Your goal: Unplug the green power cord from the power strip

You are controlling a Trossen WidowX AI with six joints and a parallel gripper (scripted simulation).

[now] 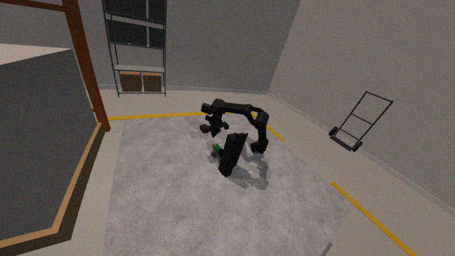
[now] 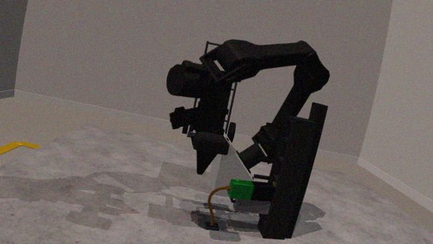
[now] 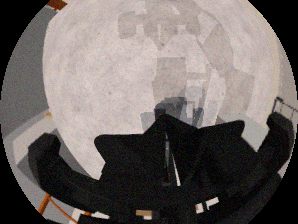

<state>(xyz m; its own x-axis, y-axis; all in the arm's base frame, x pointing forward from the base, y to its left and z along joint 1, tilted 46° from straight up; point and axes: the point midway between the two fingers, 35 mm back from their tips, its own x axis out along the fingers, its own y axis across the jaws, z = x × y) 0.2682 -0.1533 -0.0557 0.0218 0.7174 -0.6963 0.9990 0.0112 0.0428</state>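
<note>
Right now the green plug is 11 cm to the left of my gripper tip and 1 cm below it.
</note>
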